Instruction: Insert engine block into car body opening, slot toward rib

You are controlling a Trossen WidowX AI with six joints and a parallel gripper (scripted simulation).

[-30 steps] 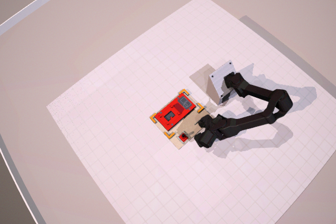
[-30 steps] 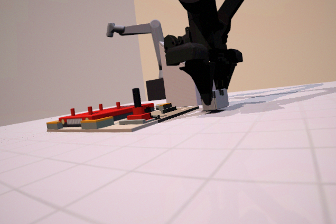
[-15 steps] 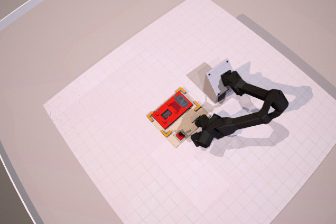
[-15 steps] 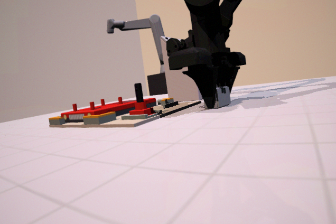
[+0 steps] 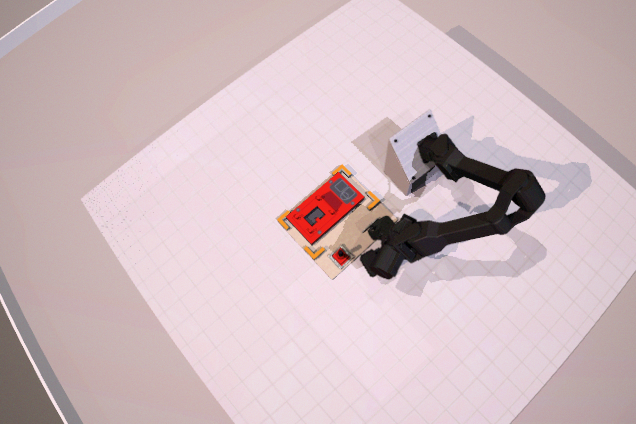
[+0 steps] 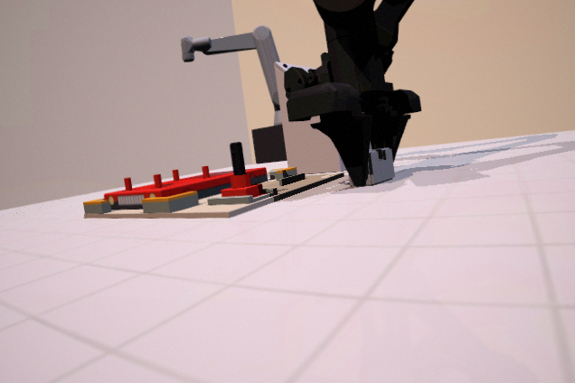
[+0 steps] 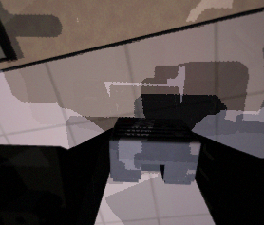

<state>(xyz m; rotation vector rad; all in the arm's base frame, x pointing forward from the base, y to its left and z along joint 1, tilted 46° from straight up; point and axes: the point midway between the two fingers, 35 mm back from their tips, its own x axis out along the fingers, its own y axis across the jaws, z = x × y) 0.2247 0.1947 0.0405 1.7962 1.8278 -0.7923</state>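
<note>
Right now the engine block is 2 cm above my gripper tip.
</note>
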